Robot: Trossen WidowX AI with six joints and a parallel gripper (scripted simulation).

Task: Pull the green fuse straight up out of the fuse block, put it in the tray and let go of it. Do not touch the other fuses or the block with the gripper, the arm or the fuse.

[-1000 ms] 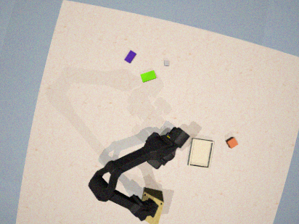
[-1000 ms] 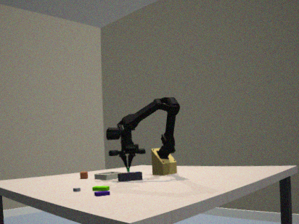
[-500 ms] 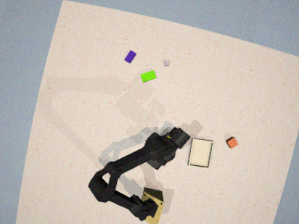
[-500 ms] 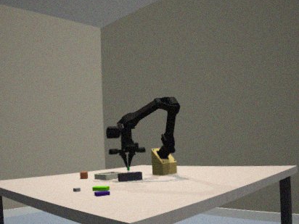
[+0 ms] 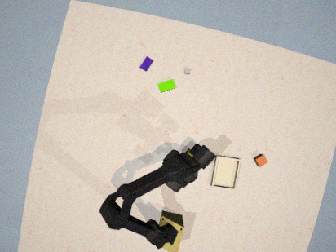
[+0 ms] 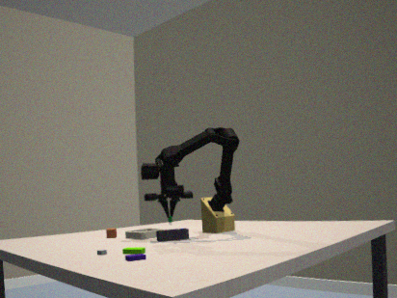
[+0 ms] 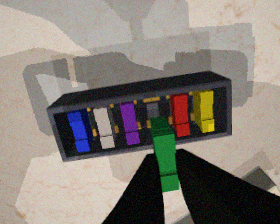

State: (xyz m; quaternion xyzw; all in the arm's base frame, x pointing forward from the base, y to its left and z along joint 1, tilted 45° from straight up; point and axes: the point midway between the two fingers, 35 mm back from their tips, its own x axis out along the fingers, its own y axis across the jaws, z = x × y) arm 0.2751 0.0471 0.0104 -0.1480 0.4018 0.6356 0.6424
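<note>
The cream tray lies 18 cm to the right of my gripper tip, 9 cm below it and 2 cm ahead of it. The rest, counted from my gripper tip: green fuse 1 cm below; then purple fuse 6 cm below, 2 cm behind; then red fuse 6 cm below, 2 cm ahead, 1 cm to the right.
</note>
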